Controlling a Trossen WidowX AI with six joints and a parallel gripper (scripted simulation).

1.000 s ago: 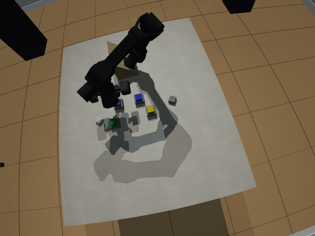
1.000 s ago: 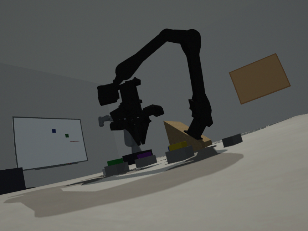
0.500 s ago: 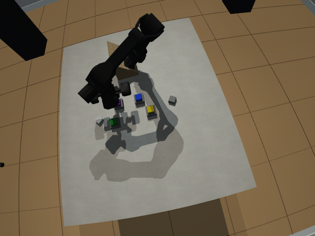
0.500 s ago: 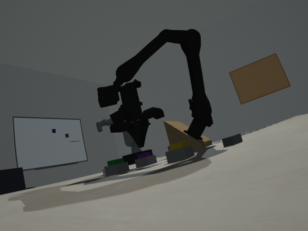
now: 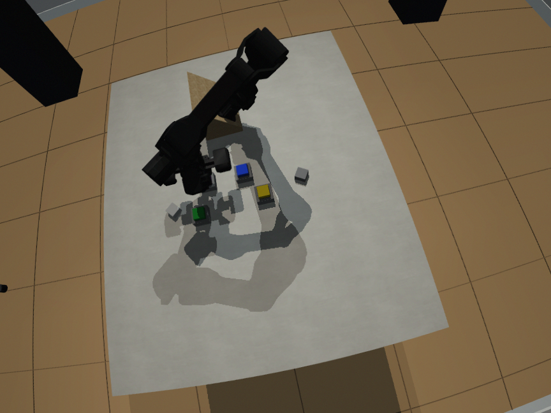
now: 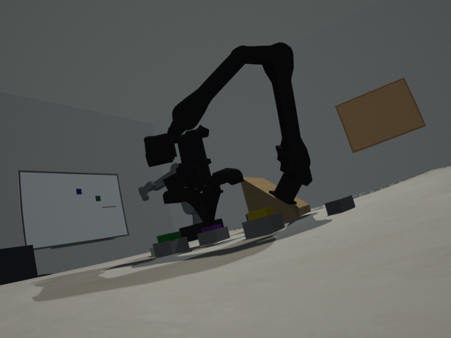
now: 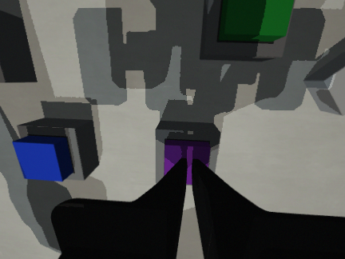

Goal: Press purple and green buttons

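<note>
My gripper tip is now 1 cm above the purple button. Round my gripper tip: white block (6 cm ahead, 11 cm to the right, 3 cm below); green button (10 cm ahead, 3 cm to the right); blue button (1 cm behind, 11 cm to the left).
</note>
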